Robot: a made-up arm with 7 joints. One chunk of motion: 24 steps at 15 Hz.
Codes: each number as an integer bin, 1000 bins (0 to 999) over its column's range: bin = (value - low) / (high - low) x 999, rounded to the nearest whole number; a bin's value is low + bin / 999 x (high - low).
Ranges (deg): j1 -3..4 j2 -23..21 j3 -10..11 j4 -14..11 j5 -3..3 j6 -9..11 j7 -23..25
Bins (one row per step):
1: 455 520 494 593 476 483 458
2: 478 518 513 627 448 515 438
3: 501 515 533 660 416 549 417
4: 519 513 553 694 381 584 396
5: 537 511 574 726 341 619 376
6: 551 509 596 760 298 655 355
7: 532 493 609 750 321 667 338
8: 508 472 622 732 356 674 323
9: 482 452 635 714 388 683 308
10: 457 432 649 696 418 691 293
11: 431 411 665 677 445 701 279
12: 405 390 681 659 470 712 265
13: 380 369 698 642 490 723 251
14: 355 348 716 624 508 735 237
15: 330 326 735 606 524 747 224
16: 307 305 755 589 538 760 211
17: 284 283 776 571 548 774 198
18: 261 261 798 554 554 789 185
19: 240 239 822 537 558 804 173
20: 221 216 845 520 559 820 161
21: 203 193 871 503 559 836 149
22: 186 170 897 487 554 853 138
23: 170 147 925 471 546 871 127
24: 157 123 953 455 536 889 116
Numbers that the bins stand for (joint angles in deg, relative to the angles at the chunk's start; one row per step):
1: 0.19 -0.10 0.38 0.84 -0.14 0.67 -0.99
2: 0.35 -0.19 0.78 1.69 -0.31 1.31 -1.95
3: 0.51 -0.32 1.20 2.52 -0.50 1.99 -2.96
4: 0.64 -0.41 1.62 3.37 -0.71 2.69 -3.97
5: 0.76 -0.49 2.07 4.17 -0.95 3.39 -4.93
6: 0.86 -0.58 2.53 5.02 -1.21 4.11 -5.94
7: 0.73 -1.29 2.80 4.77 -1.07 4.35 -6.76
8: 0.56 -2.21 3.08 4.32 -0.86 4.49 -7.48
9: 0.38 -3.09 3.35 3.87 -0.67 4.67 -8.20
10: 0.20 -3.97 3.64 3.42 -0.49 4.83 -8.92
11: 0.02 -4.90 3.98 2.94 -0.33 5.03 -9.59
12: -0.16 -5.82 4.32 2.49 -0.18 5.25 -10.27
13: -0.34 -6.75 4.67 2.07 -0.06 5.47 -10.94
14: -0.51 -7.67 5.05 1.62 0.05 5.71 -11.61
15: -0.69 -8.64 5.45 1.17 0.15 5.95 -12.24
16: -0.85 -9.57 5.87 0.74 0.23 6.22 -12.86
17: -1.01 -10.54 6.31 0.29 0.29 6.50 -13.49
18: -1.17 -11.50 6.77 -0.14 0.33 6.80 -14.11
19: -1.32 -12.47 7.28 -0.56 0.35 7.10 -14.69
20: -1.45 -13.49 7.76 -0.99 0.36 7.42 -15.26
21: -1.58 -14.50 8.31 -1.41 0.36 7.74 -15.84
22: -1.70 -15.51 8.86 -1.81 0.33 8.08 -16.37
23: -1.81 -16.53 9.44 -2.21 0.28 8.44 -16.90
24: -1.90 -17.58 10.03 -2.61 0.22 8.80 -17.43

